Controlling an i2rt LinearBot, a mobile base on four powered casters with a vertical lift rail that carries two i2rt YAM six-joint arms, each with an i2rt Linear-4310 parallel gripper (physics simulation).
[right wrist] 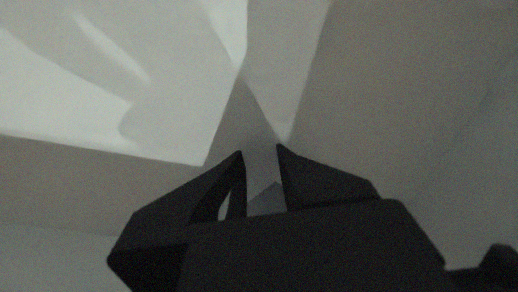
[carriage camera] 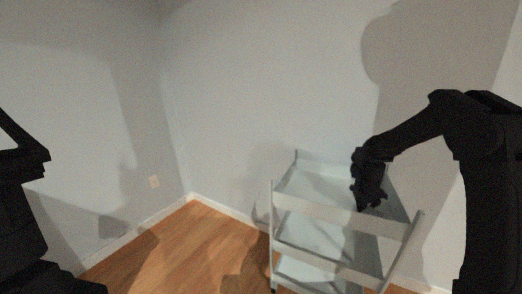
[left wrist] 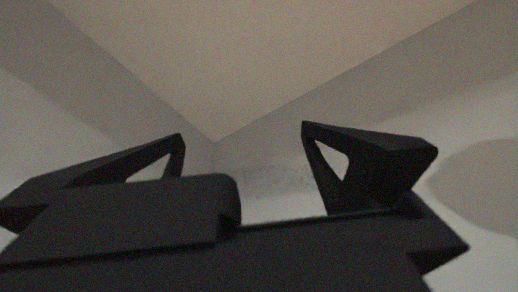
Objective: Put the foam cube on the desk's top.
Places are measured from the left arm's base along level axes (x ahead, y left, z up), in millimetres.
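Pixels of known places: left gripper, between the fingertips: (left wrist: 242, 133); right gripper, between the fingertips: (right wrist: 260, 156) (carriage camera: 361, 212).
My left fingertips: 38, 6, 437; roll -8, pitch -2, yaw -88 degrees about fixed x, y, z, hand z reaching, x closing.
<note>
Ahead of a thing's pixels: the offset from my left fingertips to its top centre, as dx, dy, dz. Level surfaces: height alone.
My right gripper (carriage camera: 371, 202) (right wrist: 260, 156) is low inside the top tray of a pale metal cart, with its fingers close together. A narrow blue-grey part of the foam cube @[+272, -665, -389] (right wrist: 266, 201) shows between these fingers in the right wrist view, and the gripper looks shut on it. The fingers and palm hide the rest of the cube, and I cannot make the cube out in the carriage view. My left gripper (left wrist: 242, 133) is wide open and empty, facing the upper corner of the room. The desk does not show in these views.
The cart (carriage camera: 320, 207) has several shelves, raised rims and a slanted corner post at right. It stands near the wall (carriage camera: 260, 90). A wooden floor @[dz -1098] (carriage camera: 192, 245) and a wall outlet @[+940, +690, -641] (carriage camera: 153, 181) lie left of it. Part of the left arm (carriage camera: 20, 220) is at the left edge.
</note>
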